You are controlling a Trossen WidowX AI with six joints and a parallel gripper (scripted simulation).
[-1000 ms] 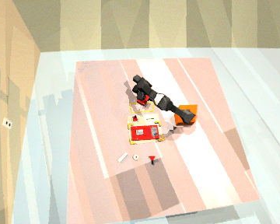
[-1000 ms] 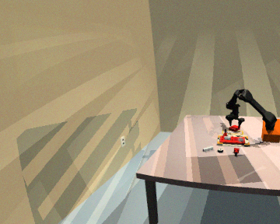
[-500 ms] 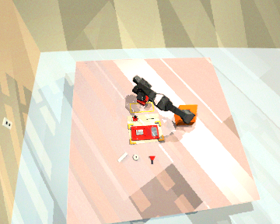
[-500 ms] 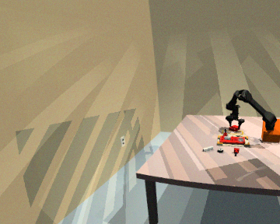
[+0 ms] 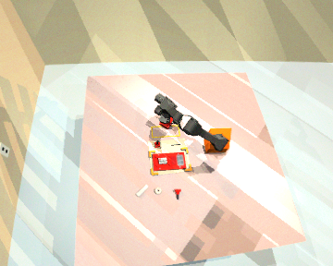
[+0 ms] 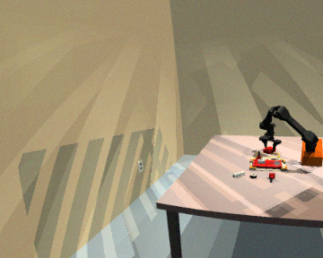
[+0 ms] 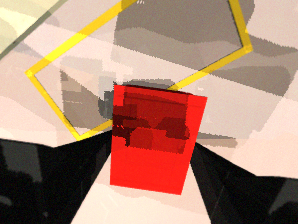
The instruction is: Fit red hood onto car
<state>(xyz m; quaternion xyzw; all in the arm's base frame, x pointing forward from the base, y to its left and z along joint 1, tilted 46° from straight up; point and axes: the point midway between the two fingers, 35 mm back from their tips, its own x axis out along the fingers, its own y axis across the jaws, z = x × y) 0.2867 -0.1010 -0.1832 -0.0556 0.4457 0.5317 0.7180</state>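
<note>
The grey engine block lies 60 mm ahead of my gripper tip, 300 mm to the left of it and 10 mm above it. Also, from my gripper tip: wheel: 100 mm ahead, 470 mm to the left; then jig: 20 mm ahead, 270 mm to the left; then red hood: 10 mm above.
</note>
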